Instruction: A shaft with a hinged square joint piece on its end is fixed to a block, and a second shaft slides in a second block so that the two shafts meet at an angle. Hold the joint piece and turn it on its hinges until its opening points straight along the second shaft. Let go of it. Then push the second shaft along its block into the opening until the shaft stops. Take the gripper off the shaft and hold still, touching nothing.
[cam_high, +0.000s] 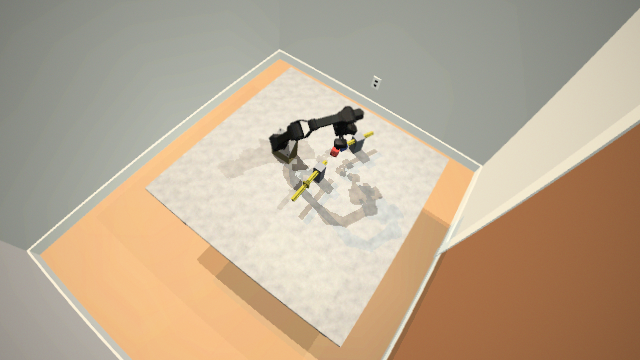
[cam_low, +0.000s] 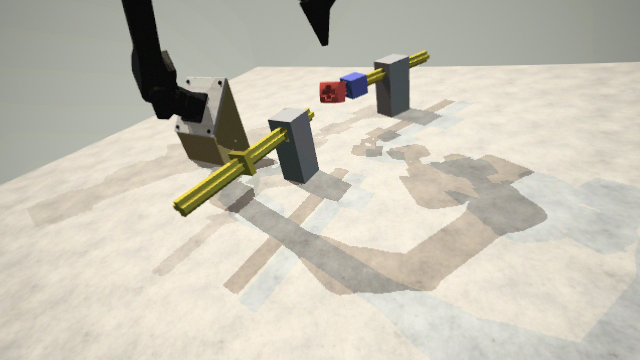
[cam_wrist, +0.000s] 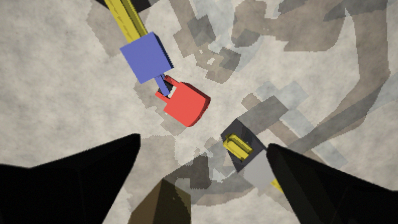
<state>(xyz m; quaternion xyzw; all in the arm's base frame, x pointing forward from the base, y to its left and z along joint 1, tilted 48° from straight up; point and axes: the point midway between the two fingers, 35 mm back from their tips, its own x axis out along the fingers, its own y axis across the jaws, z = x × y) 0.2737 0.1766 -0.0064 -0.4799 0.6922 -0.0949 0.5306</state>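
Now: the red joint piece 100 mm below my gripper tip and 10 mm to the left of it.
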